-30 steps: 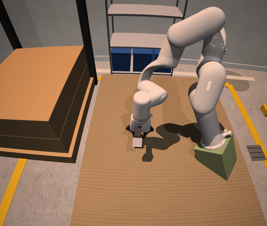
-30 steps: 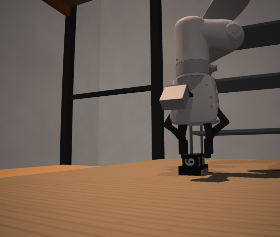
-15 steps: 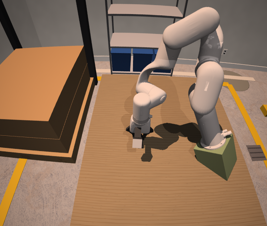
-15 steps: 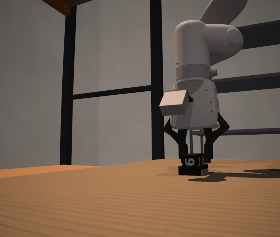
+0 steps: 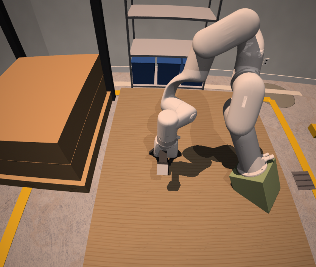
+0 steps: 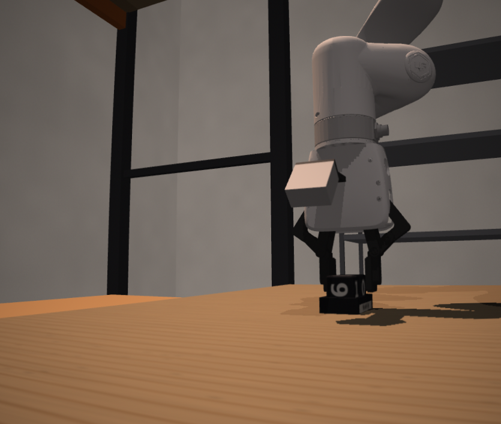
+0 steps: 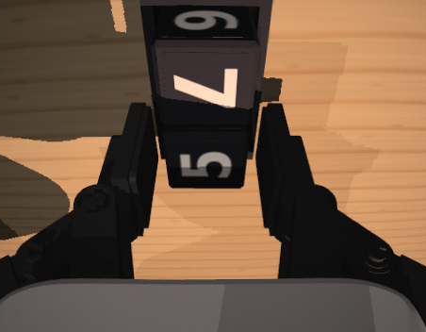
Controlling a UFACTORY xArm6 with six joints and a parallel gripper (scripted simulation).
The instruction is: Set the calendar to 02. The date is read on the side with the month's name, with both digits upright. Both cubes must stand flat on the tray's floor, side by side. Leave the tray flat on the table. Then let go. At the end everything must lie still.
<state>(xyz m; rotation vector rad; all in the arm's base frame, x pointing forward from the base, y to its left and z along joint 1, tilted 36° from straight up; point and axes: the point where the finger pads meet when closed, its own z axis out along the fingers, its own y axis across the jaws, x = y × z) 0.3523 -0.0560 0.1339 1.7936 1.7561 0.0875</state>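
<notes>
Right now my hand is 2 cm to the right of the black calendar tray and 3 cm above it. The rest, counted from my hand: cube (3 cm to the left, 1 cm below).
</notes>
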